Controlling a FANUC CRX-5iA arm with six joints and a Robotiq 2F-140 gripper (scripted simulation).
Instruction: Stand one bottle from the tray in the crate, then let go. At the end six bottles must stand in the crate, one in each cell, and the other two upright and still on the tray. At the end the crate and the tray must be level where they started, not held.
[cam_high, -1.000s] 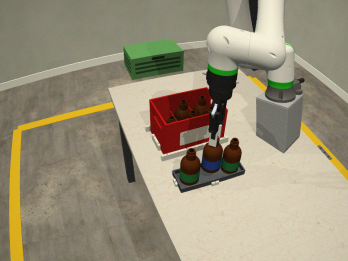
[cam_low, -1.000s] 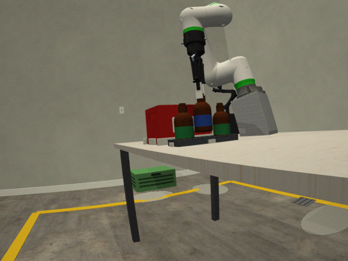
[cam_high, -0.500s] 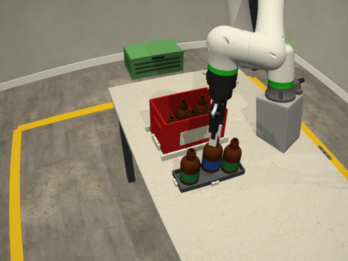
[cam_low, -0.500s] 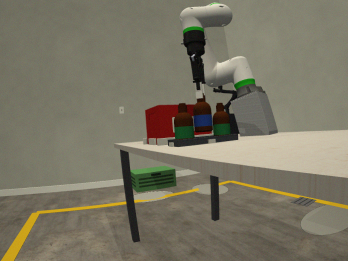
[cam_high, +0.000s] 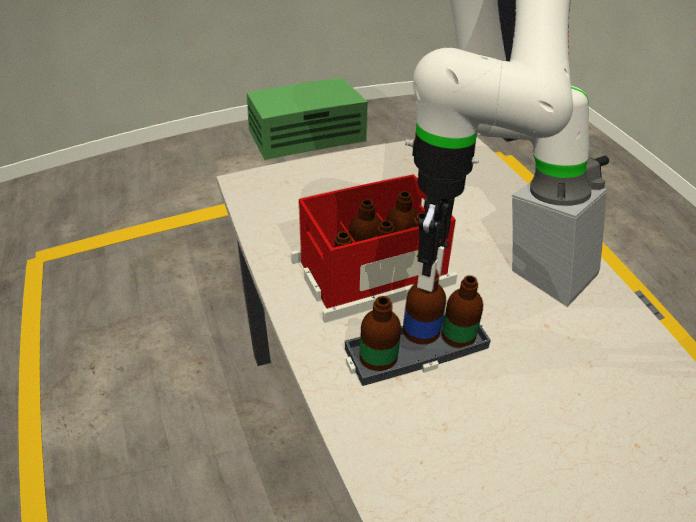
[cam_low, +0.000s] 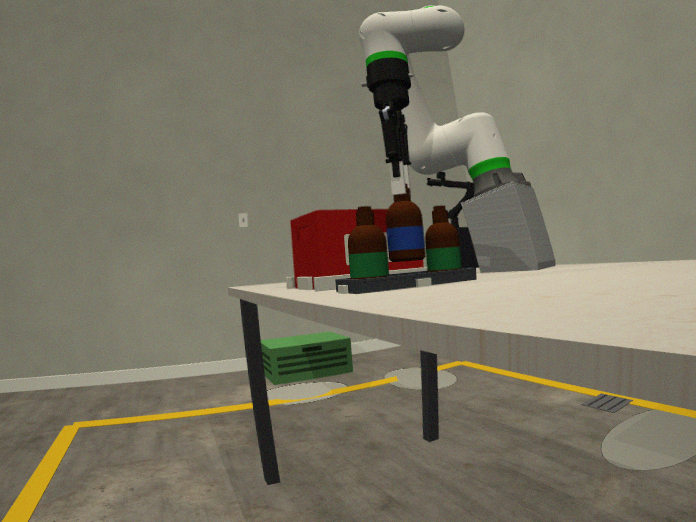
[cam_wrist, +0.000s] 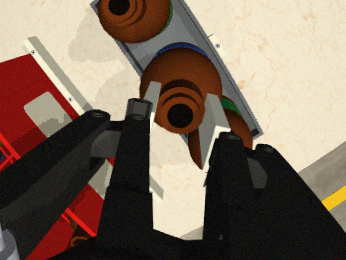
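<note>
The glass bottle is 90 mm below my hand. Round my hand: grey tray (200 mm below); then red crate (240 mm to the right, 130 mm below, 30 mm behind).
</note>
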